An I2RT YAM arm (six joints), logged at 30 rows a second.
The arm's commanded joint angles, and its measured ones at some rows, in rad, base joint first. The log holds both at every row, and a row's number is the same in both.
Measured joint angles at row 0:
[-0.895 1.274 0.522 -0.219 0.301 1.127]
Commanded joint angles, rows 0 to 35:
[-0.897 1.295 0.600 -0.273 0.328 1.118]
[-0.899 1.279 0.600 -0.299 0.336 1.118]
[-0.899 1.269 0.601 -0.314 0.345 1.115]
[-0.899 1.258 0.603 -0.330 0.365 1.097]
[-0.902 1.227 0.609 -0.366 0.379 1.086]
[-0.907 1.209 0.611 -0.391 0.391 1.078]
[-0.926 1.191 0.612 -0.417 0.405 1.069]
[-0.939 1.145 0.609 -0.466 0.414 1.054]
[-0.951 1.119 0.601 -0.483 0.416 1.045]
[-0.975 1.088 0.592 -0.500 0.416 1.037]
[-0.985 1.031 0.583 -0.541 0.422 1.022]
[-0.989 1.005 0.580 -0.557 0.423 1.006]
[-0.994 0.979 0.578 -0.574 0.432 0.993]
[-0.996 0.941 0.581 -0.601 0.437 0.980]
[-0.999 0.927 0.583 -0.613 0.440 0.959]
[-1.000 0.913 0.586 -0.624 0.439 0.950]
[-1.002 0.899 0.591 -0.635 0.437 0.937]
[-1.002 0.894 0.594 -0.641 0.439 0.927]
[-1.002 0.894 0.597 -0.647 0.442 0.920]
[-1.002 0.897 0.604 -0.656 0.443 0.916]
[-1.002 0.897 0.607 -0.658 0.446 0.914]
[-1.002 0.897 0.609 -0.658 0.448 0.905]
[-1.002 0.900 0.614 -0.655 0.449 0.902]
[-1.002 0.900 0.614 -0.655 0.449 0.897]
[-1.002 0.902 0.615 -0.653 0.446 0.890]
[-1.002 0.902 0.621 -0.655 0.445 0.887]
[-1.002 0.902 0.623 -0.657 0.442 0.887]
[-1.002 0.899 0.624 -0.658 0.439 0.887]
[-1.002 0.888 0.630 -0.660 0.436 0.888]
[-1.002 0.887 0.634 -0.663 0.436 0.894]
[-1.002 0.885 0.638 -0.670 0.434 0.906]
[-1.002 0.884 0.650 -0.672 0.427 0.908]
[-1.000 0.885 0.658 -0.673 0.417 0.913]
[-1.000 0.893 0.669 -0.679 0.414 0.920]
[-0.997 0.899 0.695 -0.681 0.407 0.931]
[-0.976 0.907 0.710 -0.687 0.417 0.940]
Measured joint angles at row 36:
[-1.000 0.901 0.628 -0.636 0.411 0.920]
